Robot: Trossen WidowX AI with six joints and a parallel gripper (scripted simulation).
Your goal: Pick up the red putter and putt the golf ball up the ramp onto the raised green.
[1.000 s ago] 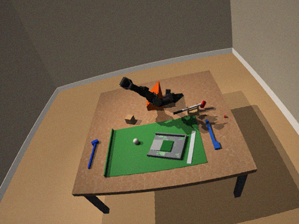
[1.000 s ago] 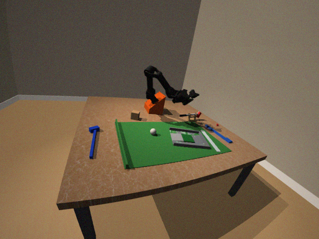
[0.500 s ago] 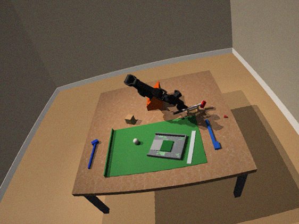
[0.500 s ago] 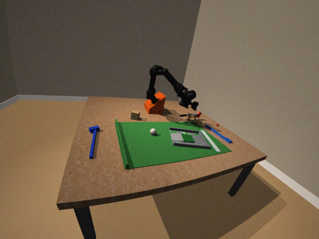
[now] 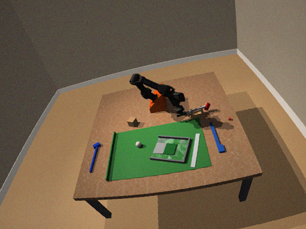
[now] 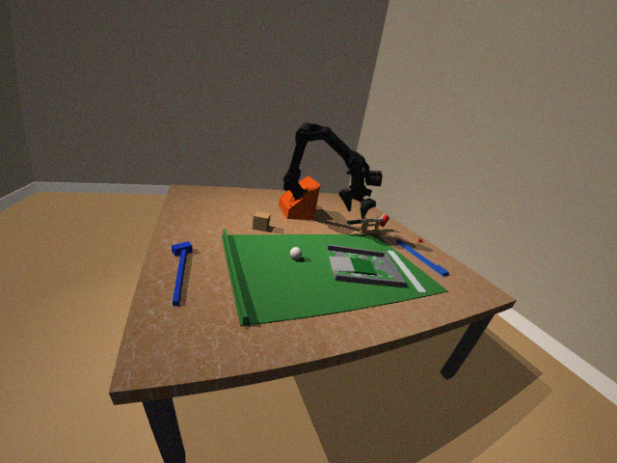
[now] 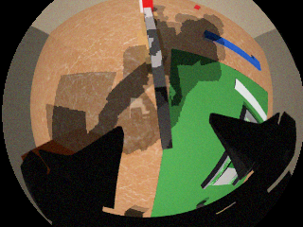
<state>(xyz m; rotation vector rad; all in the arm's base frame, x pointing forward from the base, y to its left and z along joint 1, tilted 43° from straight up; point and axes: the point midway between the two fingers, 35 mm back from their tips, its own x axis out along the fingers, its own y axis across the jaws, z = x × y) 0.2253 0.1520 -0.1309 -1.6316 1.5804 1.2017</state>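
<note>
The red putter is 11 cm to the left of my gripper tip, 4 cm below it and 3 cm behind it. The rest, counted from my gripper tip: golf ball: 36 cm to the right, 21 cm ahead, 7 cm below; wooden stand: 13 cm to the left, 6 cm below, 3 cm behind; white bar: 33 cm ahead, 9 cm below, 6 cm to the left.
</note>
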